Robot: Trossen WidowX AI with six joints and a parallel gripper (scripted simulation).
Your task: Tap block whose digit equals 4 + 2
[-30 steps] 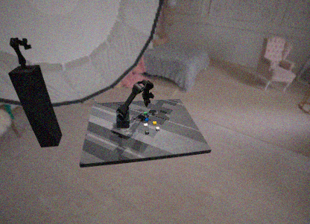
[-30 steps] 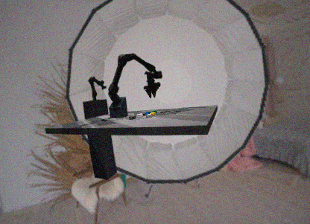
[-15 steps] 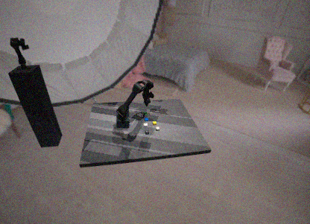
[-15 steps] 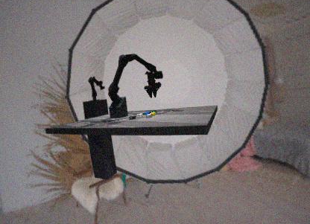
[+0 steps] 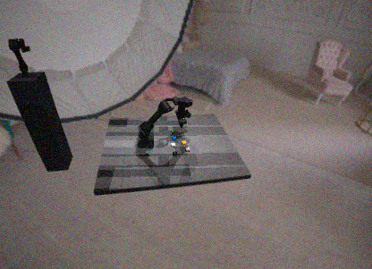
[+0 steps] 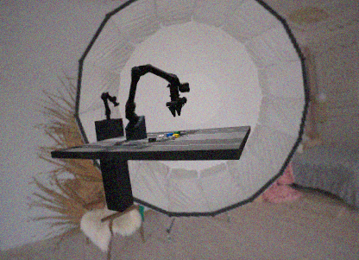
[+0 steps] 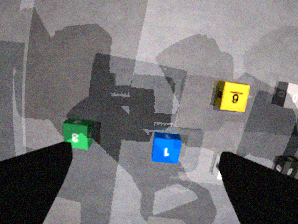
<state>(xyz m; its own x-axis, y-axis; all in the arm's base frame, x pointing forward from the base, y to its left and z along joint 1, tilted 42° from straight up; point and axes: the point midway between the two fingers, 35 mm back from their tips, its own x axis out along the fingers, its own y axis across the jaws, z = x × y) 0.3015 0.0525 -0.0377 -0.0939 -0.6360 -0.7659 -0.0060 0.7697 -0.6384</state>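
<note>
My gripper tip is 120 mm above the yellow block, 100 mm to the left of it and 20 mm short of it. From my gripper tip the other things lie so: blue block: 120 mm below, 50 mm behind, 30 mm to the right; white block: 120 mm to the right, 120 mm below, 80 mm behind; green block: 120 mm below, 90 mm to the left, 50 mm behind.
</note>
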